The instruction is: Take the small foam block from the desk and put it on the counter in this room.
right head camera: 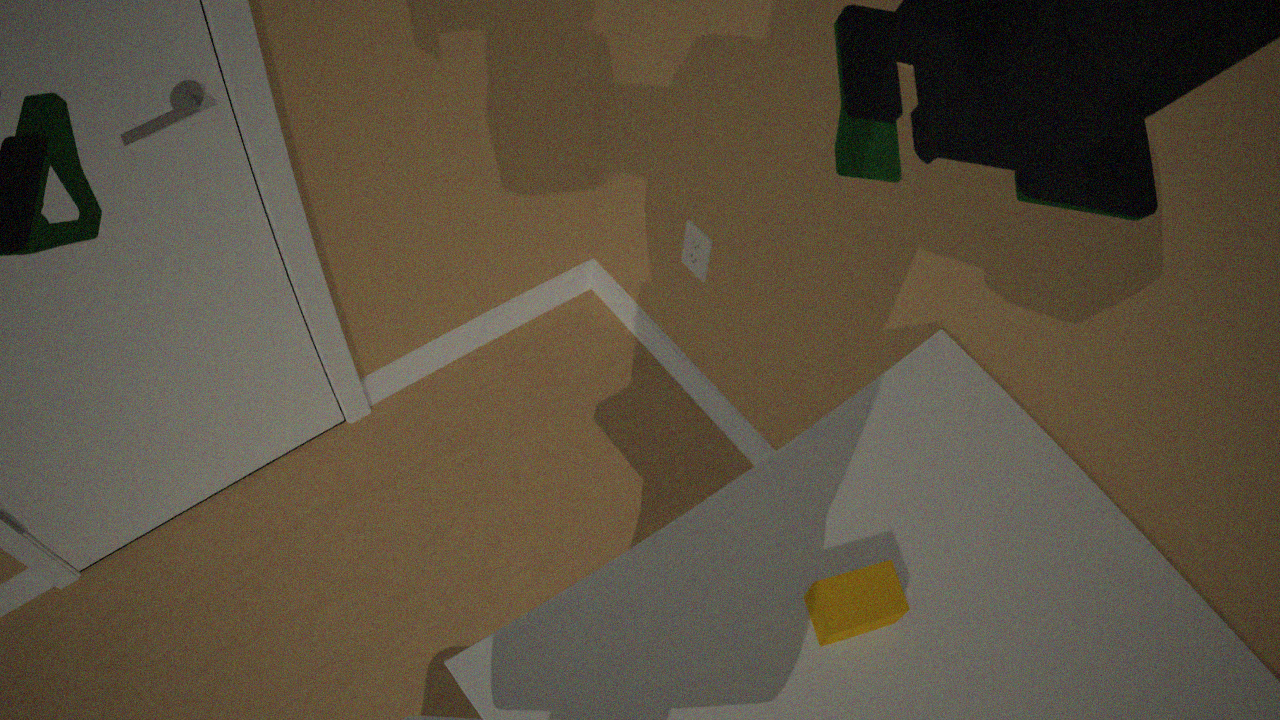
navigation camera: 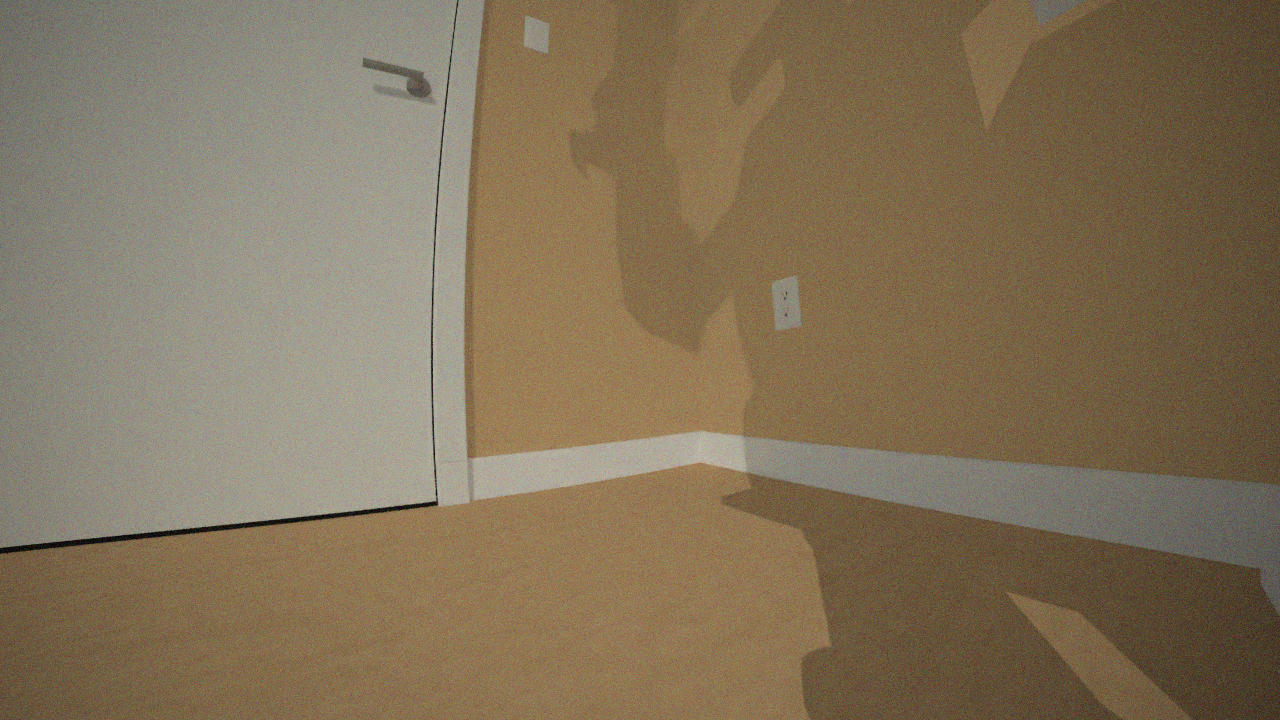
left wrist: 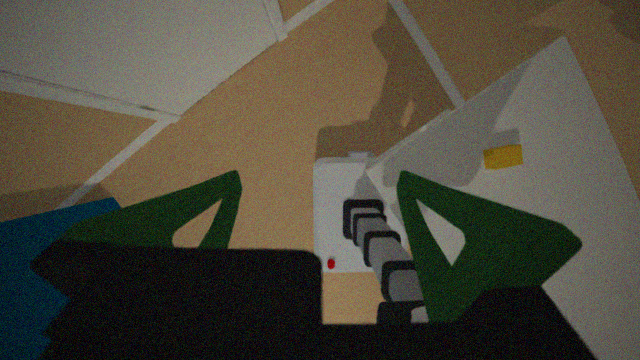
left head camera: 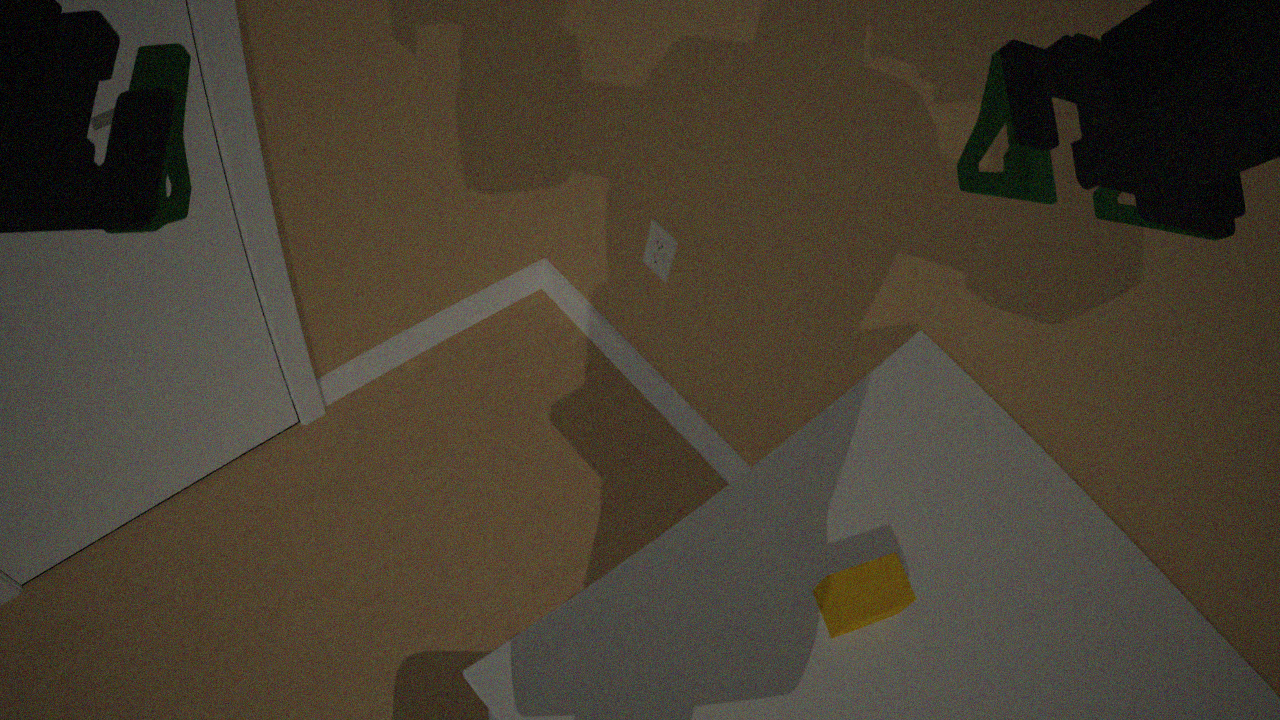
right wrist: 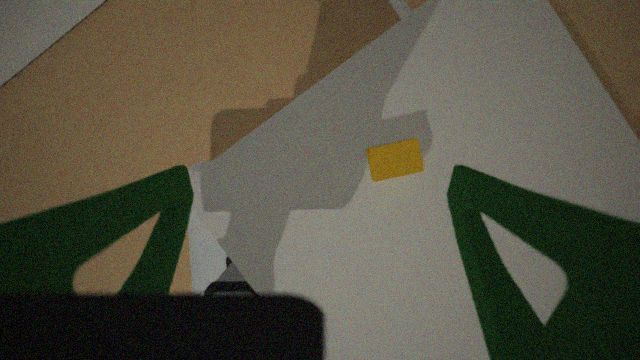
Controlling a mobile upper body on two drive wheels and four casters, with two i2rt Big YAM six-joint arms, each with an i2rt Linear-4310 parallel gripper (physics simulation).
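Places are measured from the left arm's base along level axes (x right, y ahead, z up), in millimetres.
Pixels of known places: left gripper, fingertip midpoint: (right head camera: 25,229) (left wrist: 319,179) (left head camera: 91,207); right gripper, fingertip midpoint: (right head camera: 934,174) (left head camera: 1032,192) (right wrist: 320,180).
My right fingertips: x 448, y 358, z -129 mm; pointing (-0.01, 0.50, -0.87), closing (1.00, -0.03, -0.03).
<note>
Ahead of a thing's pixels: the offset from my right fingertips to its middle. "*": to the spot under its first point. Level surfaces: height alone.
The small yellow foam block {dx +119, dy -20, dz -538 mm} (left head camera: 864,595) (right head camera: 857,602) (left wrist: 503,157) (right wrist: 395,160) lies flat on the white desk {dz -561 mm} (left head camera: 1011,501) (right head camera: 1029,501) (left wrist: 575,150) (right wrist: 500,100), some way in from its corner. My right gripper (right wrist: 320,180) (left head camera: 1074,204) is open and empty, raised above desk level. In the right wrist view the block shows between its spread green fingers, beyond the tips and nearer the right finger, untouched. My left gripper (left wrist: 319,179) is open and empty, to the left of the desk; the head views cut it off partly. No surface is recognisable as the counter.
A white door (left head camera: 179,358) (right head camera: 205,376) (navigation camera: 223,268) stands at the left, with a white baseboard {* dx -398, dy +881, dz -1228 mm} (left head camera: 429,333) (navigation camera: 581,463) running to the room corner. A wall outlet {dx +60, dy +805, dz -881 mm} (navigation camera: 785,302) is beyond. A blue structure (left wrist: 30,230) and my white base (left wrist: 335,200) show in the left wrist view.
</note>
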